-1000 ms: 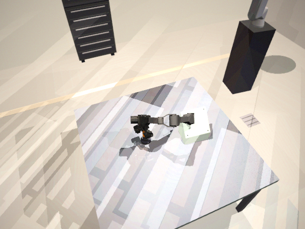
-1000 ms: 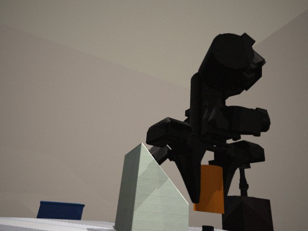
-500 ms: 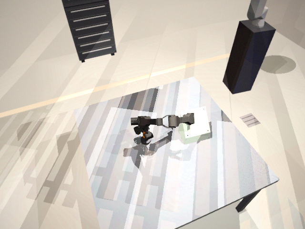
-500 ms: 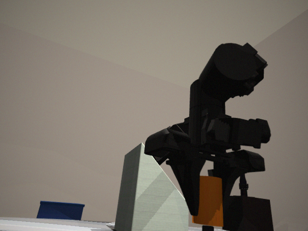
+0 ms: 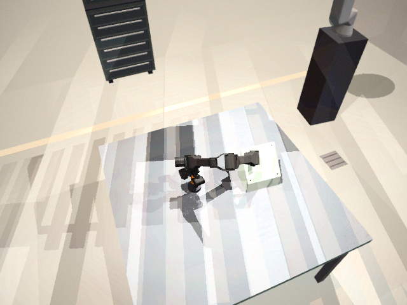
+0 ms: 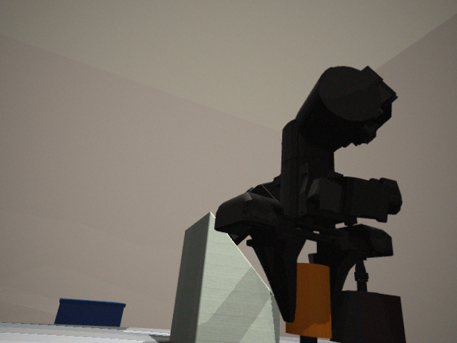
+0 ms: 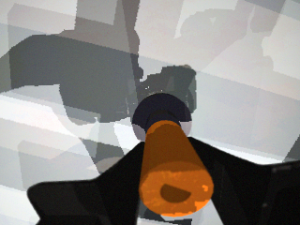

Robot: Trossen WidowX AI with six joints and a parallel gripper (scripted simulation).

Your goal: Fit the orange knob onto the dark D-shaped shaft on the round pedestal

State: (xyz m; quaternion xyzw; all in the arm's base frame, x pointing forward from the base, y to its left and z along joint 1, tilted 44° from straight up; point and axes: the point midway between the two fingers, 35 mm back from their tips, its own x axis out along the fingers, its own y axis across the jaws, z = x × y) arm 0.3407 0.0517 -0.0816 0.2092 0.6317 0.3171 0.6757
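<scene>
Now: gripper tip 20 mm below the orange knob. The rest, counted from my gripper tip: dark pedestal 40 mm below.
</scene>
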